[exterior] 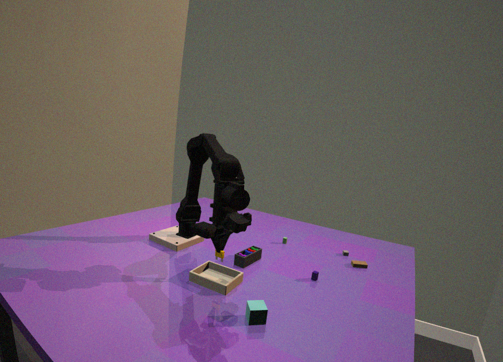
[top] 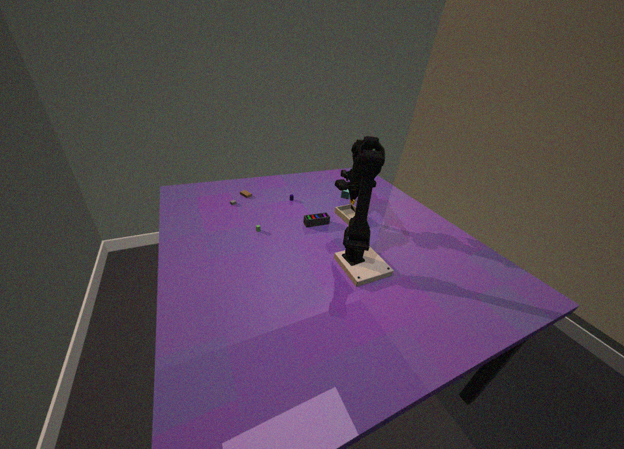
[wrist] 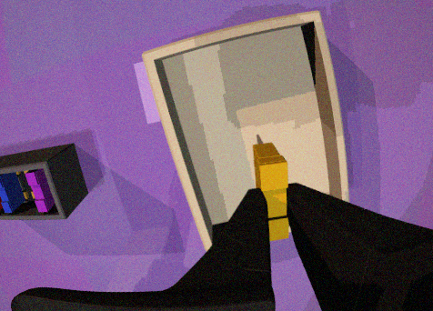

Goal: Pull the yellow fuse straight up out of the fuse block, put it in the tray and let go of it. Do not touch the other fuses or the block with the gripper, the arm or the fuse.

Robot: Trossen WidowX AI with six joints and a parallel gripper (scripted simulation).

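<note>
My gripper tip is now 10 mm to the left of the tan tray and 90 mm above it. The rest, counted from my gripper tip: yellow fuse (10 mm below); blue fuse (10 mm ahead, 180 mm to the left, 70 mm below); purple fuse (10 mm ahead, 140 mm to the left, 70 mm below).
</note>
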